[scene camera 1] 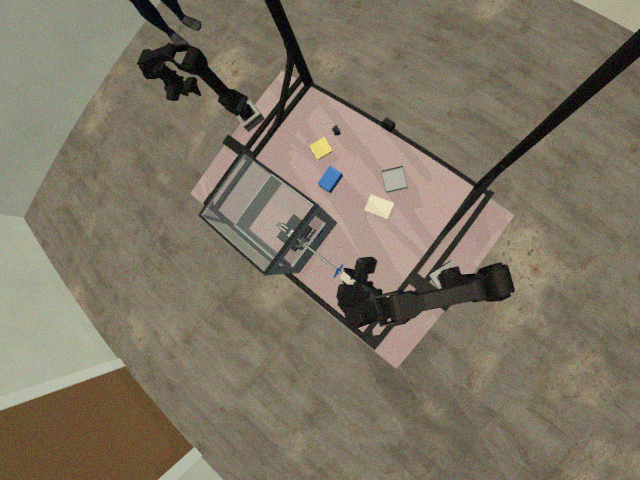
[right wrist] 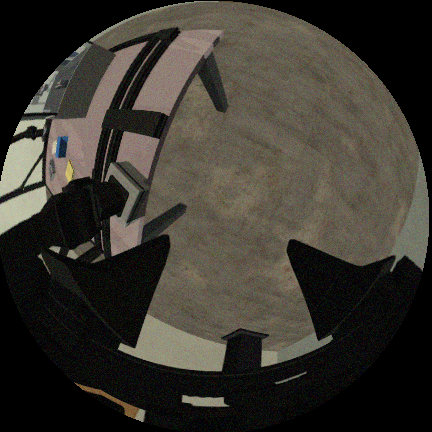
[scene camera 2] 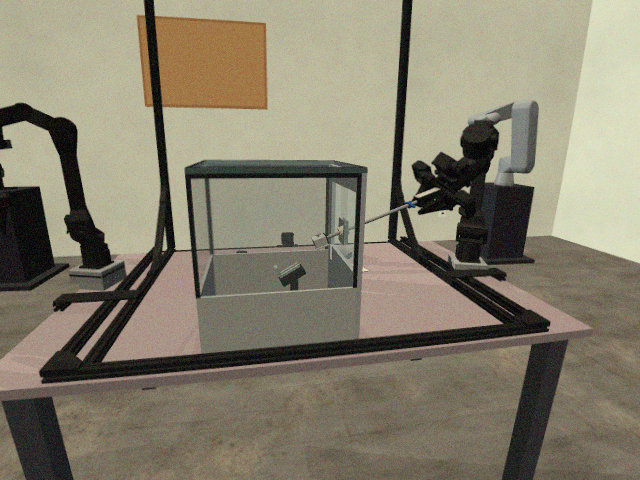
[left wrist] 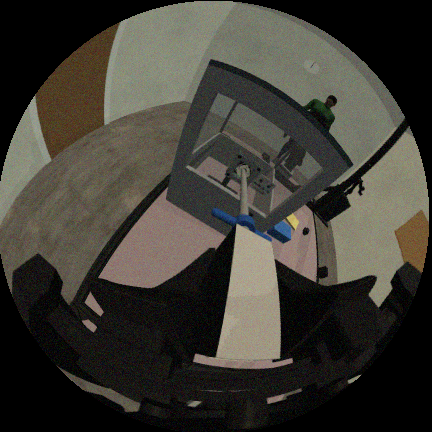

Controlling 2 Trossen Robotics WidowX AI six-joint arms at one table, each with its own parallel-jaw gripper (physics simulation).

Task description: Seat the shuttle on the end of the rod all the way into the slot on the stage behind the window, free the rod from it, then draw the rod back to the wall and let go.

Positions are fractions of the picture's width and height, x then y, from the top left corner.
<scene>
My left gripper shows in scene camera 1 (0.54, 0.57), in scene camera 2 (0.65, 0.44) and in the left wrist view (0.54, 0.59); in the right wrist view it is out of frame.
</scene>
